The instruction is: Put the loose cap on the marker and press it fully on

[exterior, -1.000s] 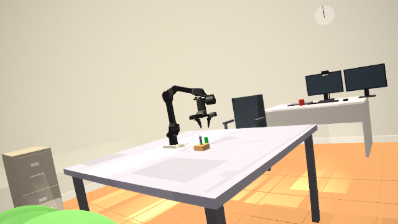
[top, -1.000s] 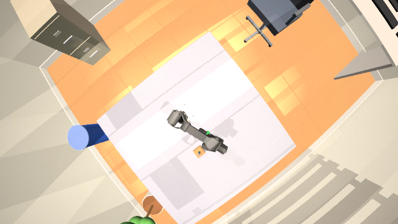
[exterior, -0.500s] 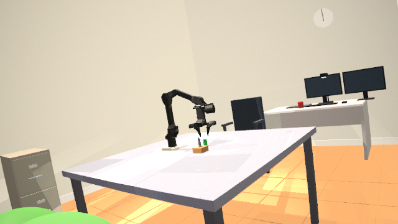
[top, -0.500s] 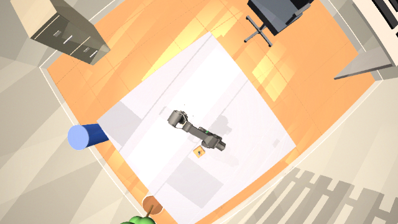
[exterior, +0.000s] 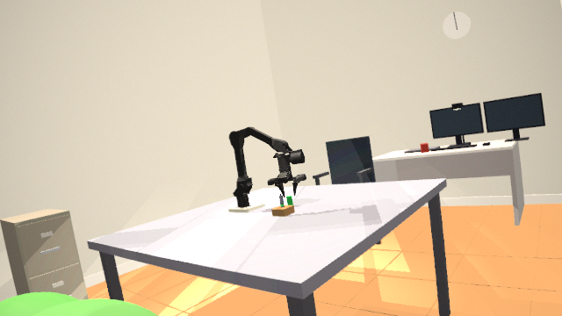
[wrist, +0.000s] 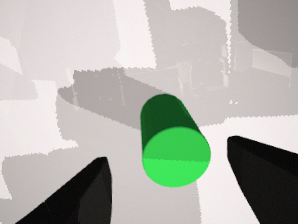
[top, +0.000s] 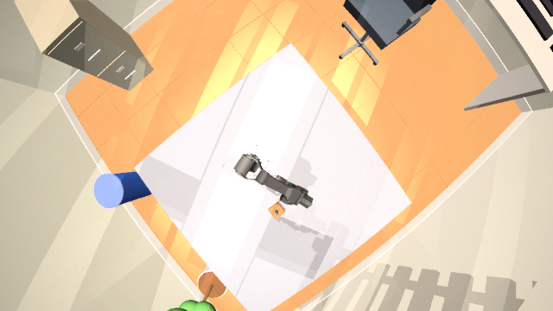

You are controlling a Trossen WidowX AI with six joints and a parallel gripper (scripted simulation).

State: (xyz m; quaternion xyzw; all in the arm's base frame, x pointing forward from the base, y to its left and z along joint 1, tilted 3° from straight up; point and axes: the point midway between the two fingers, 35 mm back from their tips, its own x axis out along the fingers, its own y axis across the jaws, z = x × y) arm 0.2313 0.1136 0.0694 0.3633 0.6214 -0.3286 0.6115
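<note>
The green cap lies 20 mm below my gripper tip. From my gripper tip the other things lie so: tan holder block 150 mm to the right, 100 mm ahead, 30 mm below.
</note>
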